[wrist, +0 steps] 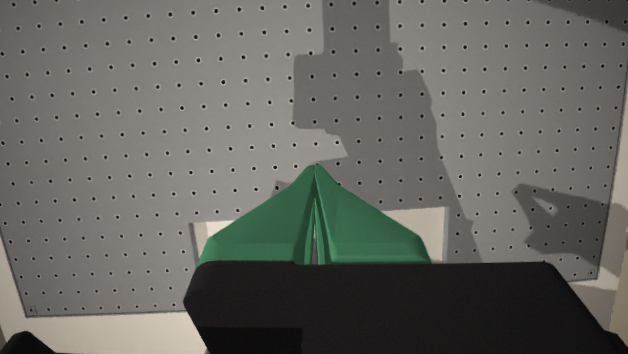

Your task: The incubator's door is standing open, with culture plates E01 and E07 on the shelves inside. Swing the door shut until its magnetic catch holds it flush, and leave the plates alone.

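Frame: origin at the arm's base, x ahead, y left, z up, level; metres.
Where they show: gripper, between the fingertips: (314,176).
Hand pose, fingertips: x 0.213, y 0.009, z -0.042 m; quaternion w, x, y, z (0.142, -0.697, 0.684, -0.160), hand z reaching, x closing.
After its pixels a point has its place.
My gripper (314,176) @[x 0.213, y 0.009, z -0.042 m] is shut, with its two green fingers pressed together and nothing between them. It points over a grey perforated board. The incubator, its door and culture plates E01 and E07 do not show in the wrist view. How high the fingertips are above the board I cannot tell.
The grey perforated board (150,165) @[x 0.186, y 0.198, z -0.241 m] fills most of the view, with a rectangular cutout partly hidden behind the fingers. A pale surface (125,332) @[x -0.056, y 0.269, z -0.254 m] shows past its near edge. Dark shadows of the arm fall across the board's middle and right side.
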